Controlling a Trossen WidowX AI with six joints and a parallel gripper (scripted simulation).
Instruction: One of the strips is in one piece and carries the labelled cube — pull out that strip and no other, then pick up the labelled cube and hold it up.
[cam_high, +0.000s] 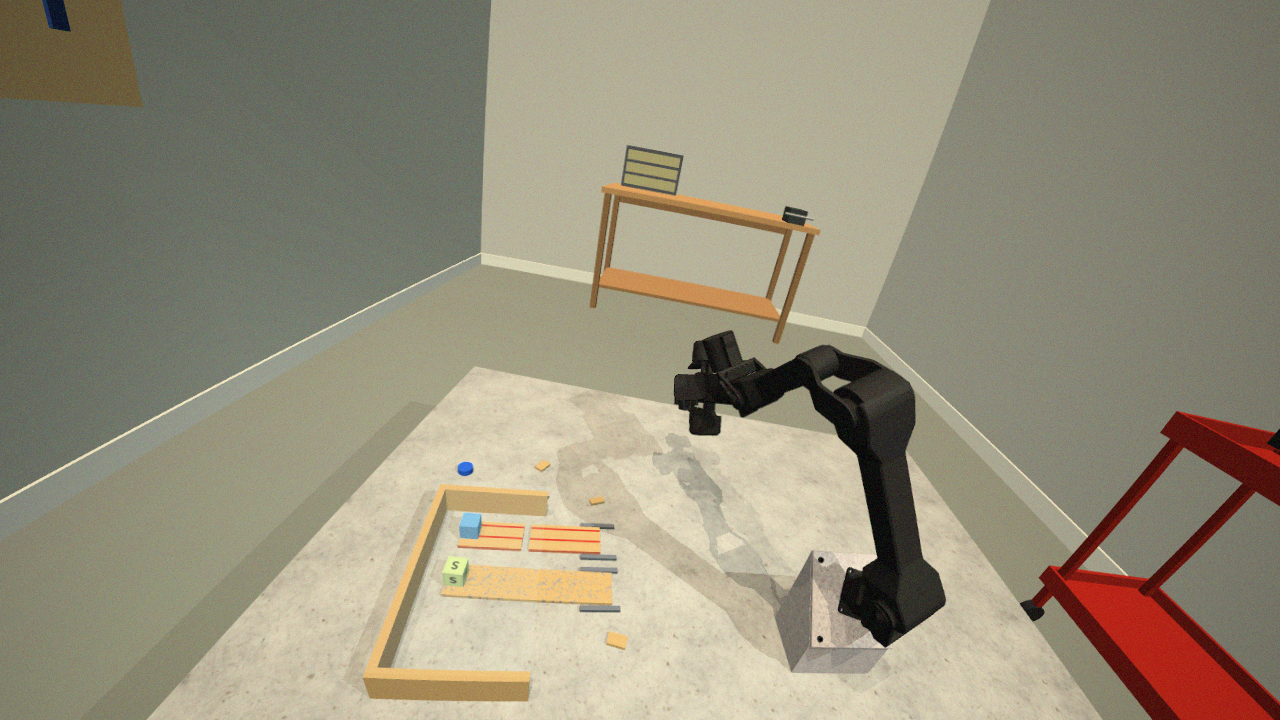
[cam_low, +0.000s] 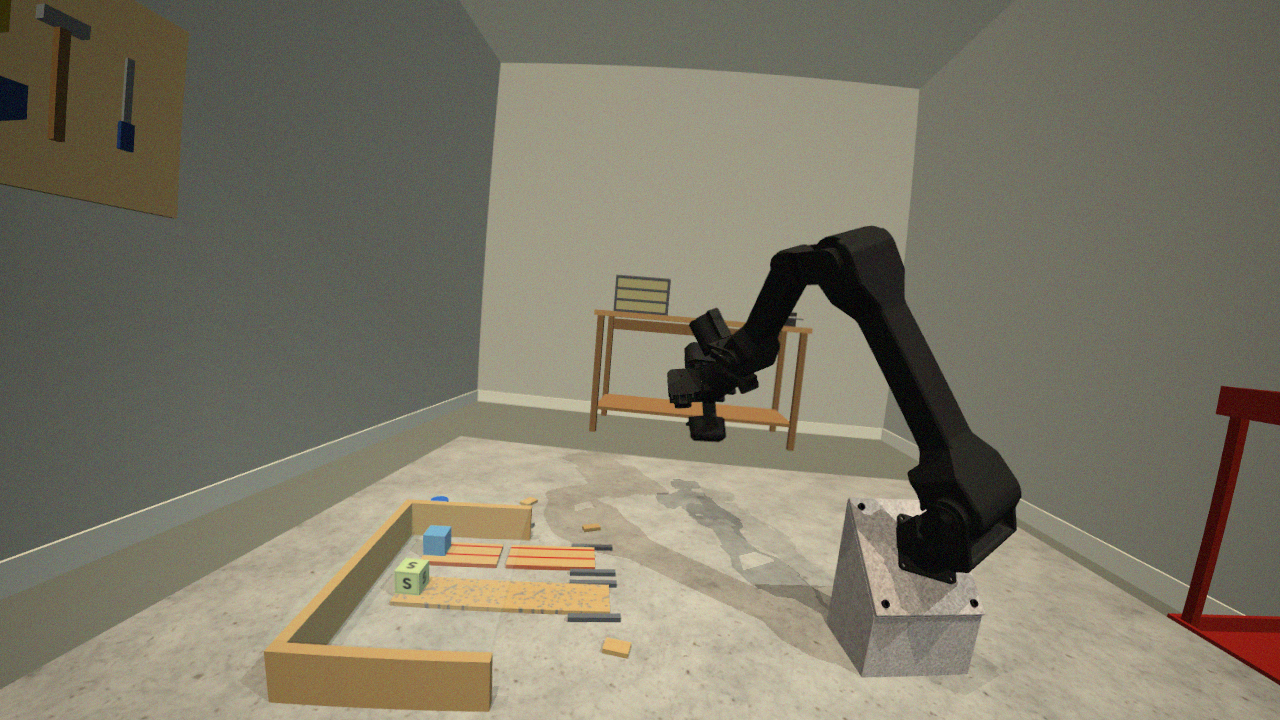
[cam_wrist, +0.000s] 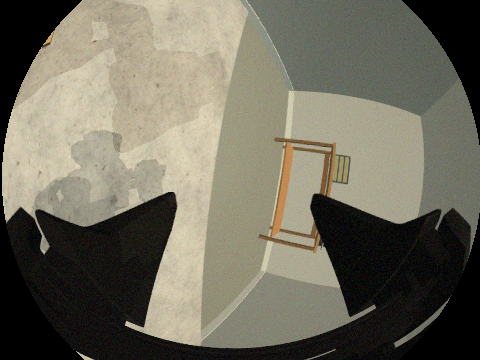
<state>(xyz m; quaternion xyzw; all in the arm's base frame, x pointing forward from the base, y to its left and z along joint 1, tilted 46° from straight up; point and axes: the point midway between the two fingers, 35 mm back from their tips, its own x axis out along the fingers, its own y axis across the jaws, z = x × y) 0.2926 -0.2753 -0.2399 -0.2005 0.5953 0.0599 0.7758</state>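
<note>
Now: the tan block 46 cm to the left of my gripper tip, 19 cm below it and 3 cm ahead of it. Round my gripper tip: blue disc (41 cm ahead, 21 cm to the left, 19 cm below).
</note>
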